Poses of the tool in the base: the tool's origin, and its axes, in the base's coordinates. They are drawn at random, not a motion.
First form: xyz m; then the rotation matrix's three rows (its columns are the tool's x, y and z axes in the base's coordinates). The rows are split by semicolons.
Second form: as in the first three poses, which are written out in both.
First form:
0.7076, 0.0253, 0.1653; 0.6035, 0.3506, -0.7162; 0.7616, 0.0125, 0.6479; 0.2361, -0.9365, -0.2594
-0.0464, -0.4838, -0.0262; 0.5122, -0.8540, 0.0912; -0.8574, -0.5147, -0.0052; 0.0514, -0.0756, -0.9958
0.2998, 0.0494, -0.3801; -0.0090, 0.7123, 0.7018; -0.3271, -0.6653, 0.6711; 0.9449, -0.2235, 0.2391
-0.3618, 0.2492, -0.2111; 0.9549, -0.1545, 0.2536; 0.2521, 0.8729, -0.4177; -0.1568, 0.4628, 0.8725
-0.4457, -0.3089, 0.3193; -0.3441, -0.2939, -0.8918; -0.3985, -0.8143, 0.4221; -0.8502, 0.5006, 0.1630
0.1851, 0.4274, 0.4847; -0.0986, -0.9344, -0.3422; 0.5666, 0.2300, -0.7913; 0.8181, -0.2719, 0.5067
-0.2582, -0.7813, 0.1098; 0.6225, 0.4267, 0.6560; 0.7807, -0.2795, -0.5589; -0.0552, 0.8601, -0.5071
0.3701, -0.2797, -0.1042; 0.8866, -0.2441, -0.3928; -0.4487, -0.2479, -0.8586; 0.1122, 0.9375, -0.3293
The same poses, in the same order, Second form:
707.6, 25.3, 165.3; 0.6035, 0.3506, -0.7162; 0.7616, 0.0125, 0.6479; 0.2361, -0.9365, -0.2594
-46.4, -483.8, -26.2; 0.5122, -0.8540, 0.0912; -0.8574, -0.5147, -0.0052; 0.0514, -0.0756, -0.9958
299.8, 49.4, -380.1; -0.0090, 0.7123, 0.7018; -0.3271, -0.6653, 0.6711; 0.9449, -0.2235, 0.2391
-361.8, 249.2, -211.1; 0.9549, -0.1545, 0.2536; 0.2521, 0.8729, -0.4177; -0.1568, 0.4628, 0.8725
-445.7, -308.9, 319.3; -0.3441, -0.2939, -0.8918; -0.3985, -0.8143, 0.4221; -0.8502, 0.5006, 0.1630
185.1, 427.4, 484.7; -0.0986, -0.9344, -0.3422; 0.5666, 0.2300, -0.7913; 0.8181, -0.2719, 0.5067
-258.2, -781.3, 109.8; 0.6225, 0.4267, 0.6560; 0.7807, -0.2795, -0.5589; -0.0552, 0.8601, -0.5071
370.1, -279.7, -104.2; 0.8866, -0.2441, -0.3928; -0.4487, -0.2479, -0.8586; 0.1122, 0.9375, -0.3293

